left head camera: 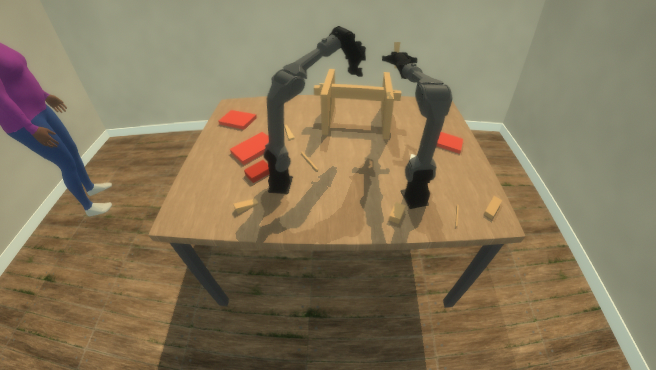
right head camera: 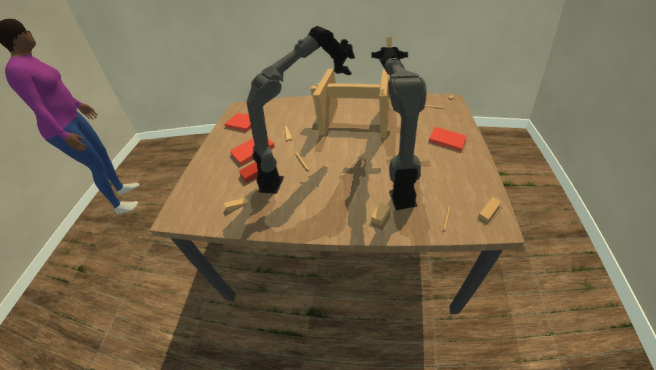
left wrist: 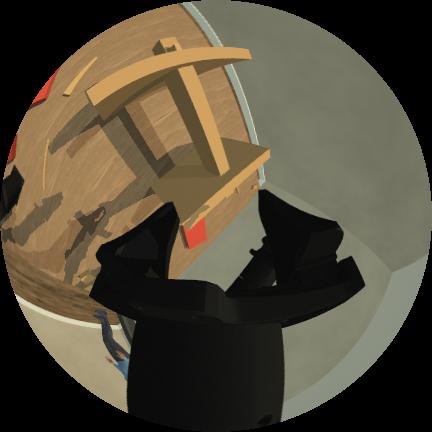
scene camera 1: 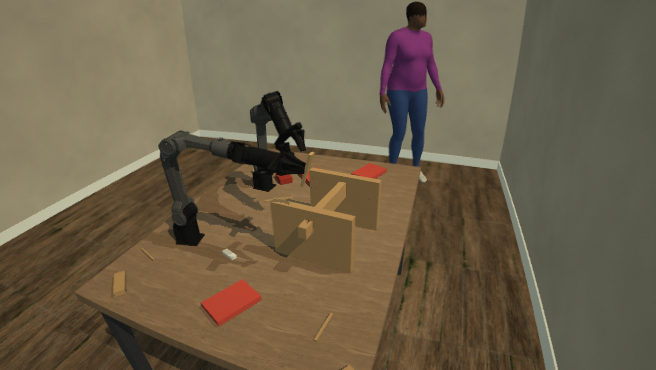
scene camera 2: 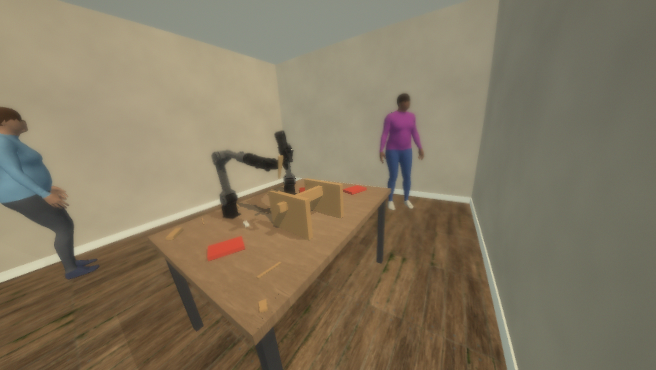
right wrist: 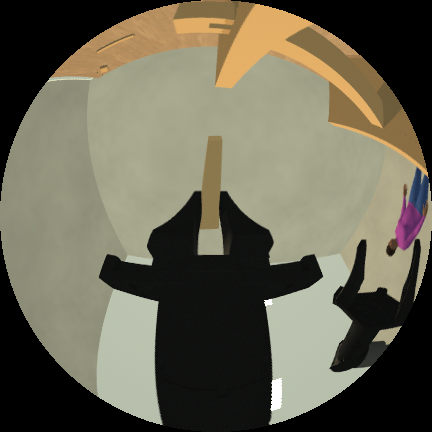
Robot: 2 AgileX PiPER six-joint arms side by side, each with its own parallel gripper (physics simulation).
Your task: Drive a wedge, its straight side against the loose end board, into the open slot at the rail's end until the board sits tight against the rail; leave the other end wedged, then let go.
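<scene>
The wooden rail (left head camera: 358, 91) (scene camera 1: 332, 197) (left wrist: 202, 120) passes through two upright end boards, the picture-left board (left head camera: 326, 102) (scene camera 1: 361, 195) and the picture-right board (left head camera: 387, 107) (scene camera 1: 315, 237) (scene camera 2: 292, 215) in the left head camera. The rail's end (scene camera 1: 305, 229) (right wrist: 195, 25) sticks out past the latter; a dark narrow slot shows there in the right wrist view. My right gripper (right wrist: 210, 199) is shut on a thin wedge (left head camera: 397, 46) (right head camera: 389, 41) (scene camera 1: 307, 170) (right wrist: 212, 170), held upright, apart from and above the rail. My left gripper (right head camera: 351, 61) (left wrist: 215, 205) is open and empty above the frame.
Red blocks (left head camera: 237, 119) (left head camera: 250, 147) (left head camera: 257, 171) lie at the left of the table; another red block (right head camera: 447, 139) (scene camera 1: 231, 301) lies at the right. A white piece (scene camera 1: 229, 254) lies near the right arm's base. Several loose wooden pieces (left head camera: 245, 206) (left head camera: 309, 161) (left head camera: 493, 207) are scattered about.
</scene>
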